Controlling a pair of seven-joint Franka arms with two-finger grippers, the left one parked.
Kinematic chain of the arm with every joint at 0, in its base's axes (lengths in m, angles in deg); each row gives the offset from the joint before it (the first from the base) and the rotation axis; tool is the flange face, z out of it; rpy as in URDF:
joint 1: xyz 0 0 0.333 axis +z
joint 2: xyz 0 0 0 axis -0.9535 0.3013 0
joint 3: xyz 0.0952 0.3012 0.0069 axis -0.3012 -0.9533 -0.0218
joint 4: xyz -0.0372 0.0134 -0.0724 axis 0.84 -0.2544 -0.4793
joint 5: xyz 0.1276 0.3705 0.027 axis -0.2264 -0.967 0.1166
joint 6: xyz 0 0 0 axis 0.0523 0.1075 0.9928
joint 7: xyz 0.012 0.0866 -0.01 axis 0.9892 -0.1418 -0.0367
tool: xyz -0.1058 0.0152 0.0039 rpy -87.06 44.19 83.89
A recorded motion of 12 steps. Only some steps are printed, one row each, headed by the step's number.
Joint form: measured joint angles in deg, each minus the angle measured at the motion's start. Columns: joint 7, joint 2, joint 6, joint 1, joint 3, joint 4, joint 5.
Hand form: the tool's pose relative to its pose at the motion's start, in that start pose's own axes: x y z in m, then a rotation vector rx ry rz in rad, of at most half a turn. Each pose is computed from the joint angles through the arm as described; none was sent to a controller.
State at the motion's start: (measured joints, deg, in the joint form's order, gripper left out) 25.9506 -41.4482 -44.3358 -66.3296 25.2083 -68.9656 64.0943
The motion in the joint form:
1: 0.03 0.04 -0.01 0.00 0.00 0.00 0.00
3: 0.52 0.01 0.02 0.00 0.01 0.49 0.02
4: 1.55 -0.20 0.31 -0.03 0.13 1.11 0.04
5: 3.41 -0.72 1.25 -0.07 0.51 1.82 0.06
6: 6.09 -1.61 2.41 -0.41 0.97 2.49 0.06
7: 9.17 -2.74 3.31 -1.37 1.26 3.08 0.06
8: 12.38 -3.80 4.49 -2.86 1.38 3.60 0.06
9: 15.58 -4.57 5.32 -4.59 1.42 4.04 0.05
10: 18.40 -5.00 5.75 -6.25 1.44 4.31 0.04
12: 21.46 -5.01 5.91 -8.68 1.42 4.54 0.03
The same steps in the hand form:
1: -0.0001 0.0000 0.0005 -0.0001 -0.0005 -0.0005
3: 0.0024 -0.0003 -0.0036 0.0011 0.0080 -0.0090
4: 0.0056 0.0008 -0.0106 0.0005 0.0176 -0.0253
5: 0.0092 0.0045 -0.0214 -0.0050 0.0235 -0.0530
6: 0.0136 0.0128 -0.0364 -0.0120 0.0313 -0.0889
7: 0.0191 0.0273 -0.0548 -0.0175 0.0461 -0.1227
8: 0.0237 0.0474 -0.0715 -0.0230 0.0532 -0.1515
9: 0.0275 0.0700 -0.0845 -0.0281 0.0597 -0.1767
10: 0.0300 0.0918 -0.0923 -0.0328 0.0642 -0.1967
12: 0.0321 0.1236 -0.0952 -0.0384 0.0652 -0.2079

